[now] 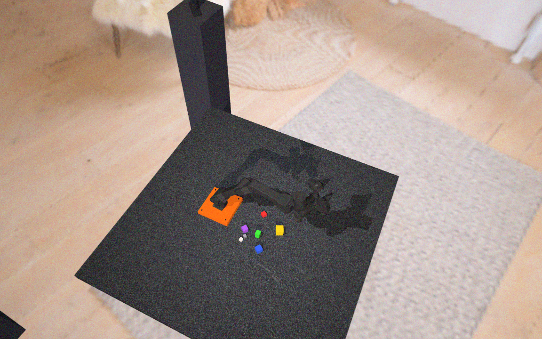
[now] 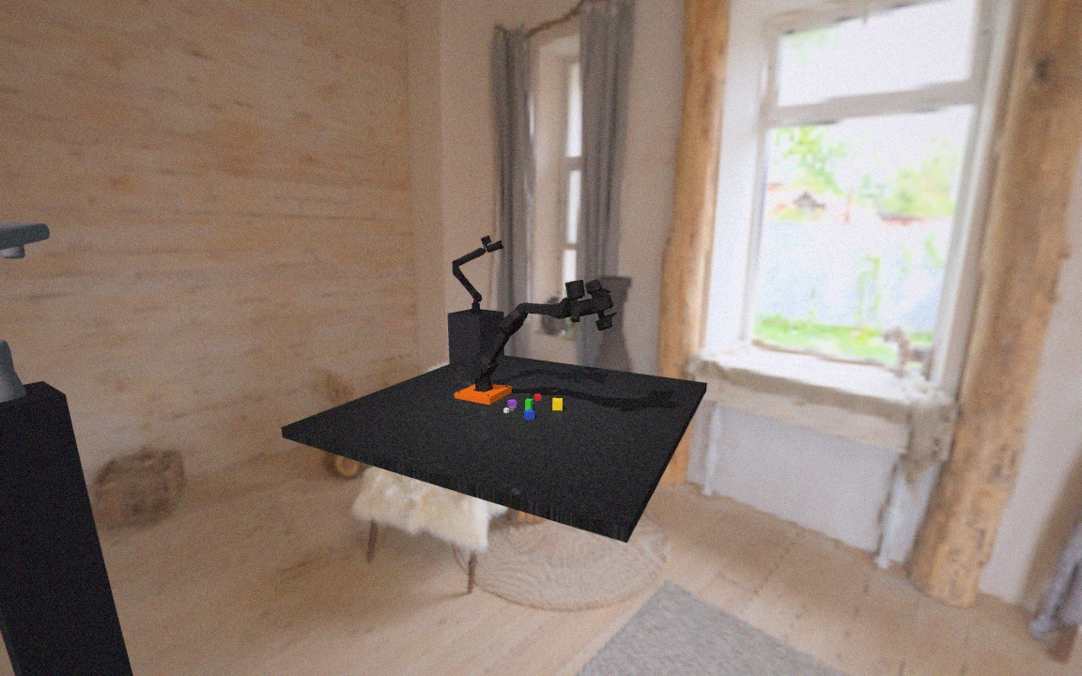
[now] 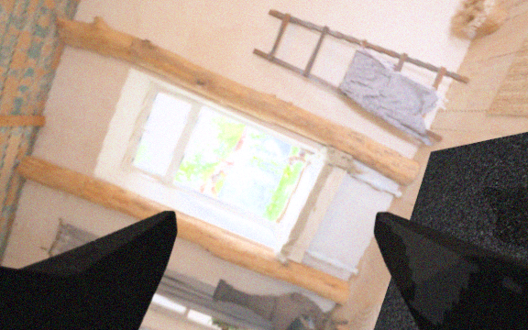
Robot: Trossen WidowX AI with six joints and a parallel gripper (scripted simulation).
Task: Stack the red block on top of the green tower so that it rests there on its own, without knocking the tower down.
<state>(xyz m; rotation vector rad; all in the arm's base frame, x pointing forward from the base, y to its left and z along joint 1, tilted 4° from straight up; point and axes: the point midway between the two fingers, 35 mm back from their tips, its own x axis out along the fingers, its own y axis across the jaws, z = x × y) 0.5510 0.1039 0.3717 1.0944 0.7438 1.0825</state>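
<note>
My gripper tip is 42 cm above the red block, 30 cm past it and 7 cm to the left of it. The rest, counted from my gripper tip: blue block: 42 cm below, 26 cm to the right, 22 cm behind; yellow block: 42 cm below, 18 cm behind, 11 cm to the right; purple block: 42 cm below, 34 cm behind, 20 cm to the right.
</note>
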